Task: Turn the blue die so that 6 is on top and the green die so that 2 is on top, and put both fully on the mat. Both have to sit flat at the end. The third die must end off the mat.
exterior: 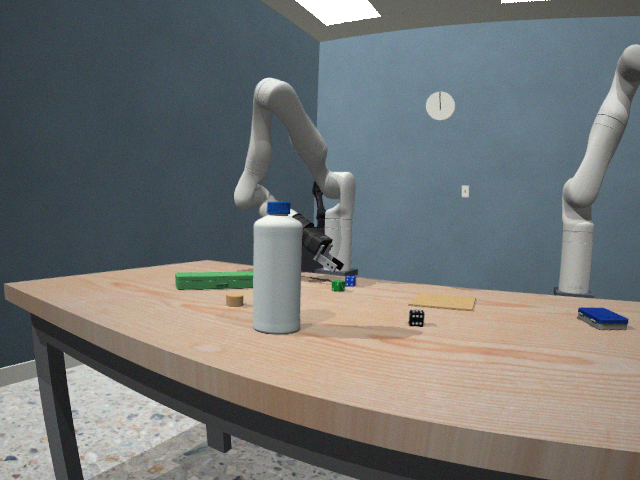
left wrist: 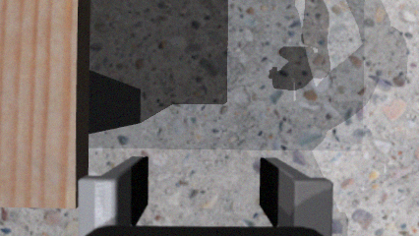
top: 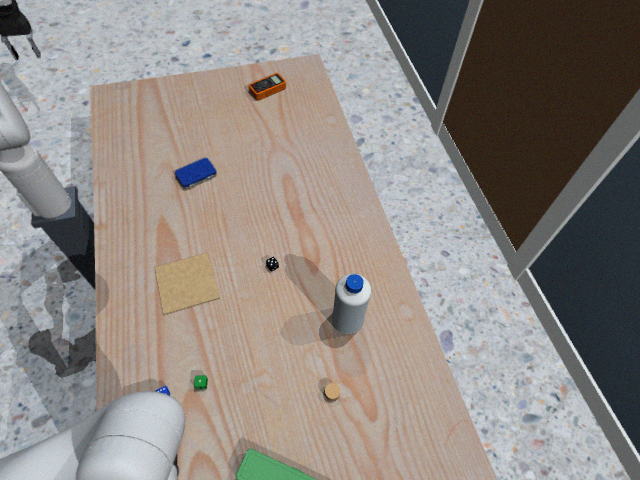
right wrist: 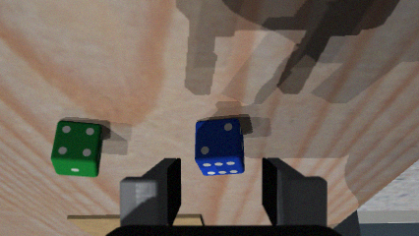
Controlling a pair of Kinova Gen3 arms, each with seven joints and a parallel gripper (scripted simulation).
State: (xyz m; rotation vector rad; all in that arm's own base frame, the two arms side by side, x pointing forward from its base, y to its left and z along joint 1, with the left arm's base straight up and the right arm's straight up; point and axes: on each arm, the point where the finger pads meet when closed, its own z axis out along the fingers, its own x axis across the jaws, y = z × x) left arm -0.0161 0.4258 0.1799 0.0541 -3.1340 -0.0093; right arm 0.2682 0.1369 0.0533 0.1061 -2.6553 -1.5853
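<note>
The blue die lies 50 mm to the left of my right hand and 40 mm below it. Round my right hand: green case (240 mm ahead, 190 mm to the right, 40 mm below); then green die (80 mm ahead, 60 mm to the left, 40 mm below); then tan mat (70 mm ahead, 320 mm to the left, 50 mm below).
</note>
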